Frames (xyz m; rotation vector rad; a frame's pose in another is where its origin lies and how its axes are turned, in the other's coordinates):
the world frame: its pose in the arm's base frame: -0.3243 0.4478 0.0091 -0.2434 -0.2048 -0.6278
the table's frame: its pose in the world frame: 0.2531 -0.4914 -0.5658 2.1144 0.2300 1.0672
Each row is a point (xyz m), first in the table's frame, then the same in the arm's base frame.
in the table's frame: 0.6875 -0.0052 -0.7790
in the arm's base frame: -0.1103 0.6256 0.1398
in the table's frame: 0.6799 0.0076 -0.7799
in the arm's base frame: -0.1241 0.6216 0.1440
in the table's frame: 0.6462 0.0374 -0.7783
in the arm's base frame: -0.1662 0.6060 0.1425
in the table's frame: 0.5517 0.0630 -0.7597
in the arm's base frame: -0.2434 0.5643 0.0952
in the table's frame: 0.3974 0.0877 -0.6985
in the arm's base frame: -0.3490 0.4716 0.0034
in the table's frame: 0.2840 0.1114 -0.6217
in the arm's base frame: -0.4200 0.3719 -0.0625
